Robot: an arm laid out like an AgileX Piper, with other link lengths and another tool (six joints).
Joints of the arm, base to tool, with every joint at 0 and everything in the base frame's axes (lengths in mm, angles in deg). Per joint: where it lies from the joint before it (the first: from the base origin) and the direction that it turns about. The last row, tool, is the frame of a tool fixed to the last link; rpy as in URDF.
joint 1: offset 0 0 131.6 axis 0 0 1
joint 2: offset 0 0 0 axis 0 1 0
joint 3: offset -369.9 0 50.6 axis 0 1 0
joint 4: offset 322.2 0 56.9 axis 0.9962 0 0.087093
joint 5: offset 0 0 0 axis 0 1 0
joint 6: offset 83.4 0 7.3 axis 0.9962 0 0.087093
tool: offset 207.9 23 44.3 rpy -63.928 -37.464 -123.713
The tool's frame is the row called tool.
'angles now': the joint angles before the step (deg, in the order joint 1, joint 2, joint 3, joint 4, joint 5, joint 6). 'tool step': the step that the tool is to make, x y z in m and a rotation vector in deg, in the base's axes. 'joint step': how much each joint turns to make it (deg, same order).
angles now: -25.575 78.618 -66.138 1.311 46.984 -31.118
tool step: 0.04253 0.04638 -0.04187 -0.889 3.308 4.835
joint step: 9.272 6.155 -0.383 -5.904 -2.865 6.737
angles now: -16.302 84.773 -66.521 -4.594 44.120 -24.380
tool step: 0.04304 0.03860 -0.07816 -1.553 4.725 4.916
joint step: 6.948 10.253 0.000 -5.768 -5.588 5.282
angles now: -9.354 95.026 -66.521 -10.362 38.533 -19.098
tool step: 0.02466 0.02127 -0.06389 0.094 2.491 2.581
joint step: 2.666 8.042 -0.001 -1.965 -5.416 2.191
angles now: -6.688 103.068 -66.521 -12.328 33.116 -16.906
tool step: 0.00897 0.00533 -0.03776 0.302 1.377 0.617
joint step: 0.548 4.547 0.001 -0.826 -3.098 1.067
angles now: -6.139 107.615 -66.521 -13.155 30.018 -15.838
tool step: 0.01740 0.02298 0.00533 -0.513 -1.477 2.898
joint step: 2.470 0.975 -1.878 -0.601 -0.624 0.045
